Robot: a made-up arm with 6 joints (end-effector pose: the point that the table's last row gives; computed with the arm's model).
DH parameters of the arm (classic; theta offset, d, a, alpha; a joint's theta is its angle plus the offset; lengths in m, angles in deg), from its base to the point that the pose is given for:
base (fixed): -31.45 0 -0.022 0
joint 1: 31.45 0.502 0.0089 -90
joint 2: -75.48 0 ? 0
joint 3: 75.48 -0.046 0.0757 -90
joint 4: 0 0.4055 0.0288 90
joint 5: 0 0.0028 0.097 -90
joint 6: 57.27 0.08 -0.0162 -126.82
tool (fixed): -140.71 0.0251 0 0
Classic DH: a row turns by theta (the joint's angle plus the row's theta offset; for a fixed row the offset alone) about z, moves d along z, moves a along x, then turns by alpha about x.
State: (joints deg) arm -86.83 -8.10 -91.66 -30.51 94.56 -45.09
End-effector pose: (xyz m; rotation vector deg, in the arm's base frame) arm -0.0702 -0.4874 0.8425 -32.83 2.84 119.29
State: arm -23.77 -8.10 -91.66 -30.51 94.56 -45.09
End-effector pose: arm 0.4027 -0.2604 0.8425 36.81 18.42 -170.19
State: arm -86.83 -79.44 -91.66 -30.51 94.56 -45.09
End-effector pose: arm -0.1063 0.1650 1.0717 -76.84 77.51 104.86
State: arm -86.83 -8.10 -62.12 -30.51 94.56 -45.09
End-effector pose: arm -0.0701 -0.4896 0.5982 -12.98 -26.18 114.32
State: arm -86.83 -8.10 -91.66 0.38 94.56 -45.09
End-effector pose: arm -0.0503 -0.4884 0.8300 -63.39 -18.19 111.73
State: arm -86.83 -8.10 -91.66 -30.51 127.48 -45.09
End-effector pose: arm -0.0866 -0.4430 0.8107 -15.12 -21.11 98.52
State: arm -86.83 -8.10 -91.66 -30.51 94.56 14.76
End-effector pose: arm -0.0482 -0.4843 0.8294 -44.70 39.11 65.77
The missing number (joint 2, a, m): 0.2154
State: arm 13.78 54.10 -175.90 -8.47 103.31 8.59
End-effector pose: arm 0.5632 0.1087 0.8436 -83.16 -50.44 143.15
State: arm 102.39 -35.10 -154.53 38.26 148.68 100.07
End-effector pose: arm -0.0190 -0.1454 1.0990 6.76 111.48 -135.88
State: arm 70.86 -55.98 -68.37 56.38 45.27 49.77
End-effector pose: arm 0.1164 0.1979 1.0488 2.27 -128.73 66.53
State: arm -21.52 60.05 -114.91 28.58 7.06 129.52
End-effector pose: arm 0.6266 -0.3424 0.4479 -39.74 -7.71 -32.28
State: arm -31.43 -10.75 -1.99 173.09 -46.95 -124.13
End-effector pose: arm -0.0161 -0.0421 0.3391 -24.55 14.15 86.16
